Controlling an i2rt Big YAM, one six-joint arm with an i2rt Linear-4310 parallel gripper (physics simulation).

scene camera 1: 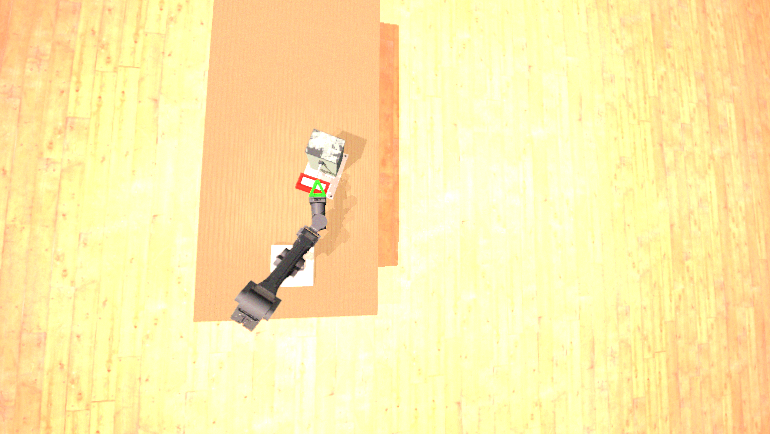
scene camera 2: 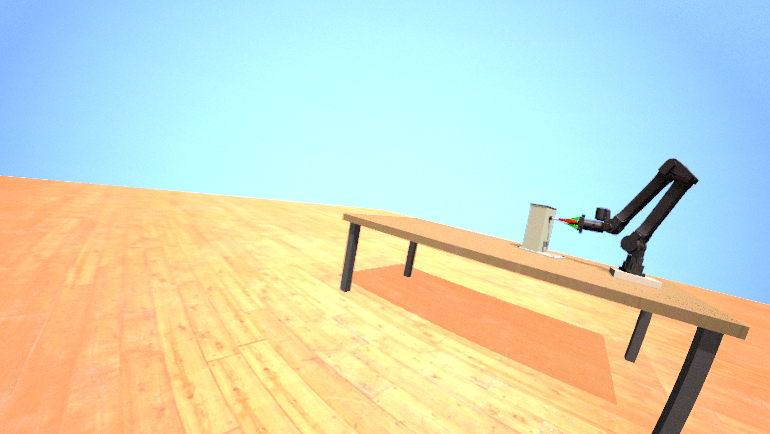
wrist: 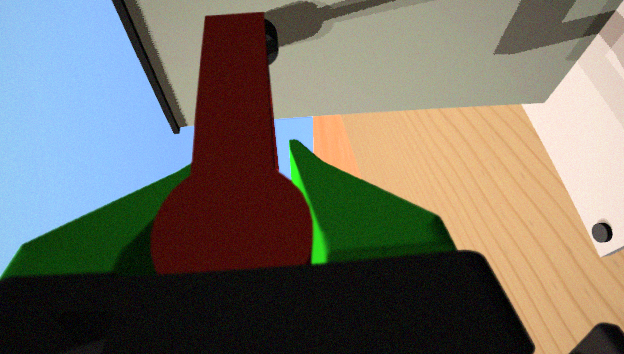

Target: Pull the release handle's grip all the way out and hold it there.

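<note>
The release handle's red grip (scene camera 1: pixel 299 181) (scene camera 2: pixel 565 220) (wrist: pixel 232 220) is a rectangular loop standing out from the front of a grey-green box (scene camera 1: pixel 325 148) (scene camera 2: pixel 538 227) (wrist: pixel 400 70). In the scene camera 2 view a thin stem shows between grip and box. My gripper (scene camera 1: pixel 317 186) (scene camera 2: pixel 576 222) (wrist: pixel 260 157) has green fingers and is shut on the red grip, near one end of the loop. In the wrist view the grip hides most of the left finger. A black collar (wrist: pixel 271 42) on the box face is partly hidden behind the grip.
The box stands on a pale base plate (scene camera 1: pixel 335 186) (scene camera 2: pixel 557 255) (wrist: pixel 575 150) on the wooden table (scene camera 1: pixel 258 107) (scene camera 2: pixel 458 237) (wrist: pixel 475 200). My arm's white mounting plate (scene camera 1: pixel 307 279) (scene camera 2: pixel 641 279) sits near the table's end. Black bolt heads (wrist: pixel 601 232) show on the box's base plate.
</note>
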